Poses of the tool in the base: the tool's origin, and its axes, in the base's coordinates. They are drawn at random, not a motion.
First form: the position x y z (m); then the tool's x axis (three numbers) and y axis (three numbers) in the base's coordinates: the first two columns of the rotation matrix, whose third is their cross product.
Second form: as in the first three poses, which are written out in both.
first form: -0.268, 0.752, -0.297, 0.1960, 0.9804, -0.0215, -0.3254, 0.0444, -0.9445
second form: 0.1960, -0.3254, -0.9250, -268; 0.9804, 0.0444, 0.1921, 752; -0.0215, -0.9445, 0.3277, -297; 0, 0, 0, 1
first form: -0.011, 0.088, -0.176, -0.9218, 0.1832, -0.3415, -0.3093, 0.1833, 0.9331
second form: -0.9218, -0.3093, 0.2335, -11; 0.1832, 0.1833, 0.9658, 88; -0.3415, 0.9331, -0.1123, -176; 0, 0, 0, 1
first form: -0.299, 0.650, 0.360, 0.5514, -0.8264, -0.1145, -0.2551, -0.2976, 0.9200
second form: 0.5514, -0.2551, -0.7944, -299; -0.8264, -0.2976, -0.4781, 650; -0.1145, 0.9200, -0.3749, 360; 0, 0, 0, 1
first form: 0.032, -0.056, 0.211, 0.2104, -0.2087, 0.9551, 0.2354, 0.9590, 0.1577
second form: 0.2104, 0.2354, -0.9489, 32; -0.2087, 0.9590, 0.1917, -56; 0.9551, 0.1577, 0.2509, 211; 0, 0, 0, 1
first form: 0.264, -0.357, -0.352, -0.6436, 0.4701, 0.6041, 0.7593, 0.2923, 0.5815
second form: -0.6436, 0.7593, 0.0968, 264; 0.4701, 0.2923, 0.8329, -357; 0.6041, 0.5815, -0.5451, -352; 0, 0, 0, 1
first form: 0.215, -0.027, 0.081, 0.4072, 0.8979, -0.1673, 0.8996, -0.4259, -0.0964
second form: 0.4072, 0.8996, -0.1578, 215; 0.8979, -0.4259, -0.1112, -27; -0.1673, -0.0964, -0.9812, 81; 0, 0, 0, 1
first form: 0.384, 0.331, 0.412, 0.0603, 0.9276, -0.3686, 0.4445, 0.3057, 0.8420
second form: 0.0603, 0.4445, 0.8937, 384; 0.9276, 0.3057, -0.2146, 331; -0.3686, 0.8420, -0.3939, 412; 0, 0, 0, 1
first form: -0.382, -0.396, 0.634, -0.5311, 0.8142, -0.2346, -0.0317, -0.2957, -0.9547
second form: -0.5311, -0.0317, -0.8467, -382; 0.8142, -0.2957, -0.4996, -396; -0.2346, -0.9547, 0.1829, 634; 0, 0, 0, 1
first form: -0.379, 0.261, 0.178, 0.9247, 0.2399, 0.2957, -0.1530, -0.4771, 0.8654
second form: 0.9247, -0.1530, 0.3487, -379; 0.2399, -0.4771, -0.8455, 261; 0.2957, 0.8654, -0.4045, 178; 0, 0, 0, 1
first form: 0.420, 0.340, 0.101, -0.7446, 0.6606, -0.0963, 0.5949, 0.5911, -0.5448
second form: -0.7446, 0.5949, -0.3030, 420; 0.6606, 0.5911, -0.4629, 340; -0.0963, -0.5448, -0.8331, 101; 0, 0, 0, 1
